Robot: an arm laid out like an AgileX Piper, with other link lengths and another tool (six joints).
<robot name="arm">
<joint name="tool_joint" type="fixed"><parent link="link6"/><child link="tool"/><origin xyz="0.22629 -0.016 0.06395" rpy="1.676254 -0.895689 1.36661"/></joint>
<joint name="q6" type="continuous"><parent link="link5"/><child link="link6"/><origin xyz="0.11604 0 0.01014" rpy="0 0 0"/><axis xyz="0.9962 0 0.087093"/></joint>
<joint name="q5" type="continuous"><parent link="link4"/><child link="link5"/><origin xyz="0 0 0" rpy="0 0 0"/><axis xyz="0 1 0"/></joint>
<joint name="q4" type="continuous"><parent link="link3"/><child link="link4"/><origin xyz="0.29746 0 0.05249" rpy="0 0 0"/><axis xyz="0.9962 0 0.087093"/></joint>
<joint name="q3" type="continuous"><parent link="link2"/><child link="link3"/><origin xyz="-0.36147 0 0.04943" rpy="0 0 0"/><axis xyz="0 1 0"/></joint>
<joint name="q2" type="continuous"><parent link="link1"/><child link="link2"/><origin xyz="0 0 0" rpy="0 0 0"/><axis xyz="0 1 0"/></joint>
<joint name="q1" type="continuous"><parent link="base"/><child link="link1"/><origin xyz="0 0 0.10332" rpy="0 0 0"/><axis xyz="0 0 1"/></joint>
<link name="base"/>
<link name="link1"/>
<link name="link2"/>
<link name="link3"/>
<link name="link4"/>
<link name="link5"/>
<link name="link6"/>
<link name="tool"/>
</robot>
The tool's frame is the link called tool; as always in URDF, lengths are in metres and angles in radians. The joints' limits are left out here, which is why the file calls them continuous.
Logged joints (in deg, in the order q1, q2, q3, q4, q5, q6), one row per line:
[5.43 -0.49 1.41 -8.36 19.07 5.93]
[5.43 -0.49 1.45 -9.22 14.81 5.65]
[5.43 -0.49 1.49 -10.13 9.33 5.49]
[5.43 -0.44 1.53 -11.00 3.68 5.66]
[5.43 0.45 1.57 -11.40 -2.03 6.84]
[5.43 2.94 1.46 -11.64 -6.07 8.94]
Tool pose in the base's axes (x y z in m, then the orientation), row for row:
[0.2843 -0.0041 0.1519 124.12 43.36 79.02]
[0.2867 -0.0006 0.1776 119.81 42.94 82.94]
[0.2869 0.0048 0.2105 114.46 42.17 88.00]
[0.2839 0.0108 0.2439 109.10 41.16 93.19]
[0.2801 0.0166 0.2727 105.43 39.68 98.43]
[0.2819 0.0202 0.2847 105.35 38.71 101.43]
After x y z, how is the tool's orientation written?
As a rotation vector, in degrees.
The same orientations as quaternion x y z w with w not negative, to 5 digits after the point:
[0.78744 0.27508 0.50132 0.23009]
[0.76511 0.27421 0.52965 0.24267]
[0.73575 0.27107 0.56567 0.25535]
[0.70477 0.26589 0.60199 0.26497]
[0.68011 0.25597 0.63495 0.26224]
[0.67464 0.24789 0.64954 0.24803]

